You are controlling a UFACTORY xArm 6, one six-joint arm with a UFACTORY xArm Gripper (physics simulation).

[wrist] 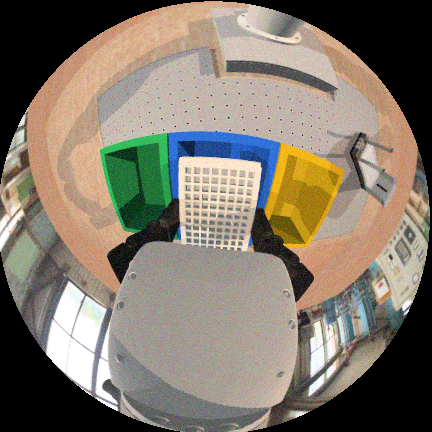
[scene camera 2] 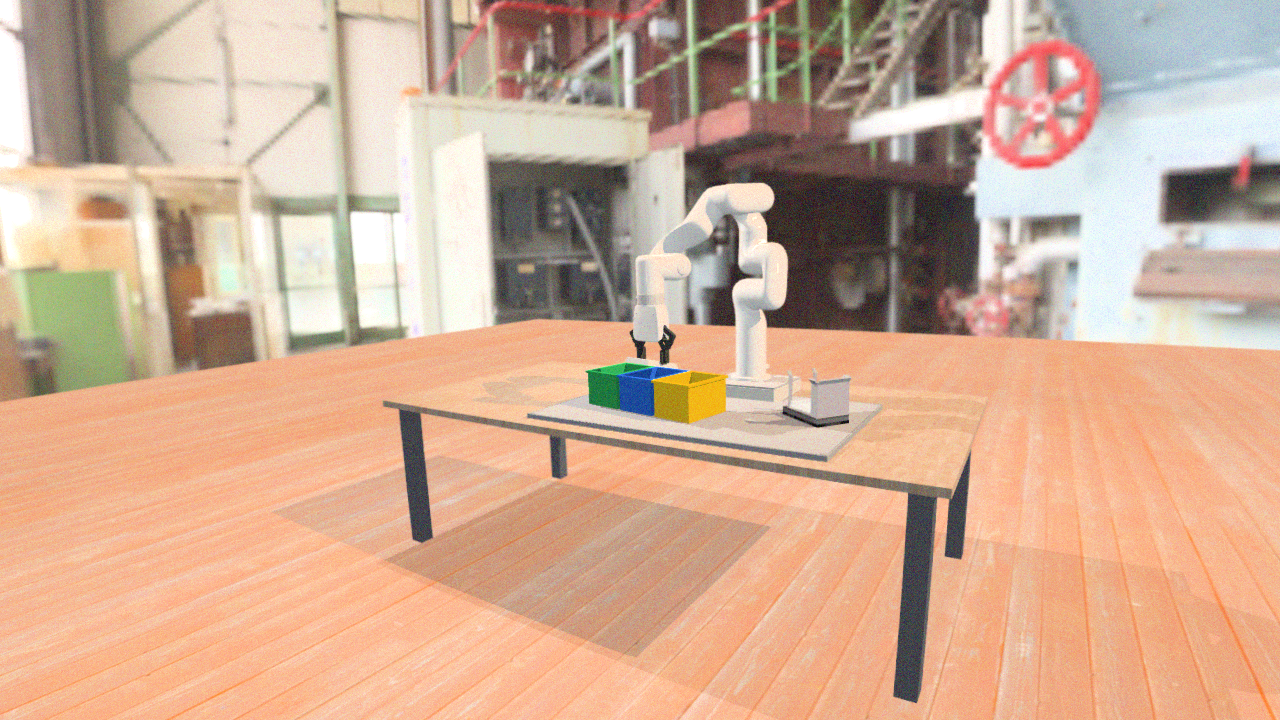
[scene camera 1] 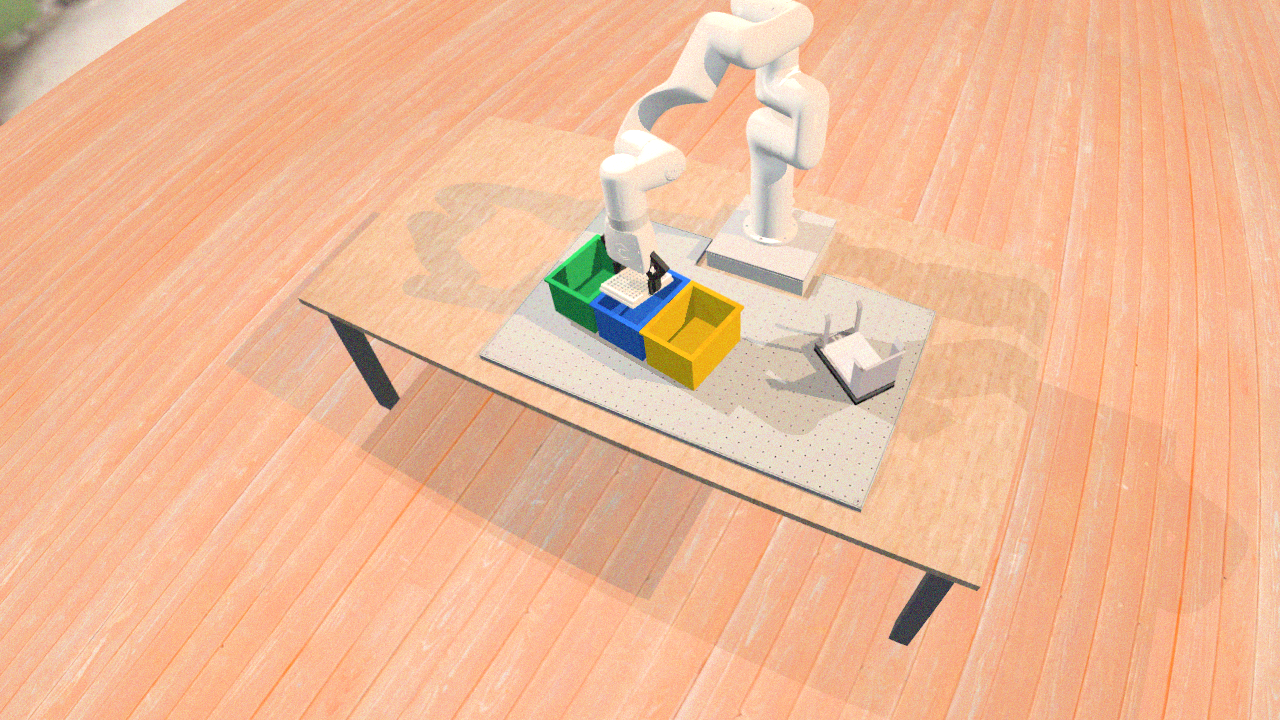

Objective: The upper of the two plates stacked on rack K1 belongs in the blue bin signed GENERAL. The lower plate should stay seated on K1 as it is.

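Places are measured from the arm's base along level axes (x ahead, y left, z up), in millimetres.
Where they show: gripper, fingertip midpoint: [wrist: 216, 213] [scene camera 1: 638, 281]; arm's base, link origin: [scene camera 2: 750, 378] [scene camera 1: 770, 228].
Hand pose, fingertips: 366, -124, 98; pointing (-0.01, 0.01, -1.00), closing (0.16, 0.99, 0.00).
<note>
Things, the pixels of their top centre, and the offset from my fingertips, as dx, dy, dz.
- blue bin, top centre: [wrist: 218, 199] [scene camera 1: 640, 291] [scene camera 2: 653, 372] +0, +1, -30
- Rack K1, top centre: [scene camera 1: 862, 330] [scene camera 2: 816, 373] -92, +441, -10
- pale flat piece, top centre: [scene camera 1: 859, 359] [scene camera 2: 817, 404] [wrist: 372, 168] -89, +447, -91
My gripper [scene camera 1: 636, 275] [scene camera 2: 652, 358] [wrist: 216, 213] is shut on a white plate with a grid of square wells [scene camera 1: 630, 287] [wrist: 220, 200], one finger at each long side. The plate is roughly level, low over the blue bin [scene camera 1: 619, 334] [scene camera 2: 637, 394] [wrist: 225, 137]; its exact gap to the rim is hard to tell. In the wrist view its left edge is near the wall shared with the green bin. Rack K1 [scene camera 1: 880, 372] [scene camera 2: 830, 398] [wrist: 385, 188] stands at the right of the board. A pale flat piece [scene camera 1: 850, 351] in it looks like the lower plate. No sign is readable.
The green bin [scene camera 1: 572, 305] [scene camera 2: 602, 389] [wrist: 108, 172] and the yellow bin [scene camera 1: 668, 355] [scene camera 2: 673, 402] [wrist: 311, 156] stand against the blue bin on either side. The arm's base block [scene camera 1: 756, 260] is behind them. Thin upright posts [scene camera 1: 858, 317] rise from the rack.
</note>
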